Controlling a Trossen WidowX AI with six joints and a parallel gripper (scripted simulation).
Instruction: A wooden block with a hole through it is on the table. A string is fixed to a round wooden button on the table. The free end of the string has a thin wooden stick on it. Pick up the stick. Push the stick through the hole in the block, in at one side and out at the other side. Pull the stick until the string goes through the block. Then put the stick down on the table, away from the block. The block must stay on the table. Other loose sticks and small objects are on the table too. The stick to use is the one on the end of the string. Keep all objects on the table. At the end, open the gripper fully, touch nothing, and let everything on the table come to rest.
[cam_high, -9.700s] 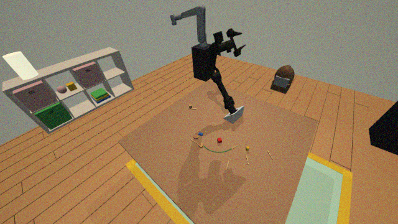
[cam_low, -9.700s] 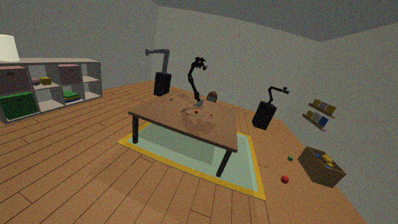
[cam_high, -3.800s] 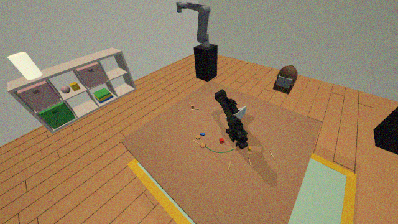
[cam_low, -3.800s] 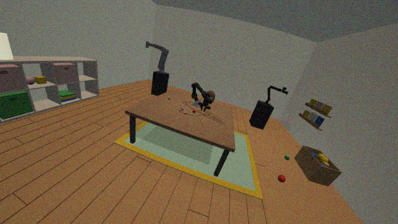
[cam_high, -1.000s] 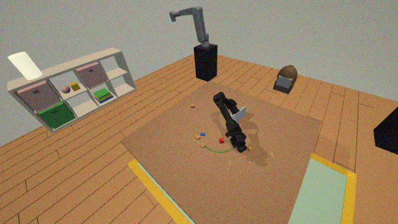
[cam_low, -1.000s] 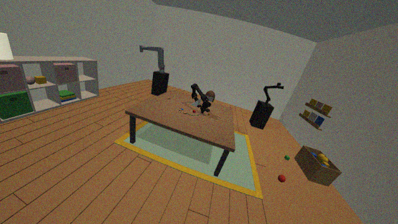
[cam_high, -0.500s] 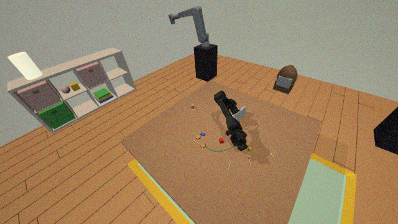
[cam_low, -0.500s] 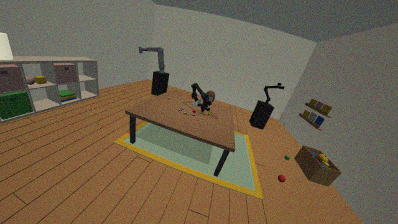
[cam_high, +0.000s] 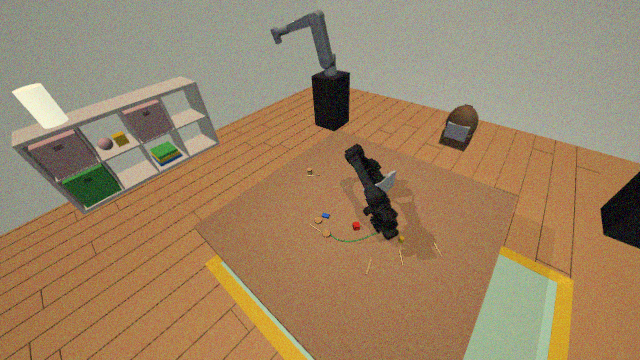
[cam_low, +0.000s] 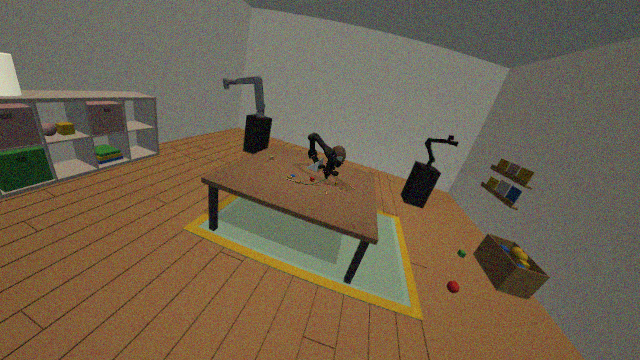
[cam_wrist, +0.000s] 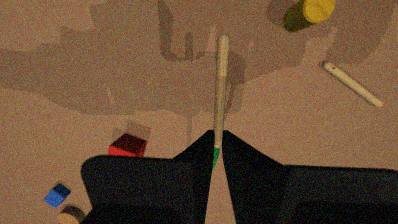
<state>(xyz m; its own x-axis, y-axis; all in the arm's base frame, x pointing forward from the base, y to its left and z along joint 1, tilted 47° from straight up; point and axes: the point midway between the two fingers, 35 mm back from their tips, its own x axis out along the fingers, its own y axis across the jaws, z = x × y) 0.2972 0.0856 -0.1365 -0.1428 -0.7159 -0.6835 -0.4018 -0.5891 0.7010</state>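
The red block lies 120 mm to the right of my gripper tip and 40 mm below it. Round my gripper tip: yellow-topped peg (100 mm to the left, 60 mm behind, 40 mm below); blue piece (290 mm to the right, 50 mm below, 40 mm ahead); thin wooden stick (10 mm to the left, 10 mm behind).
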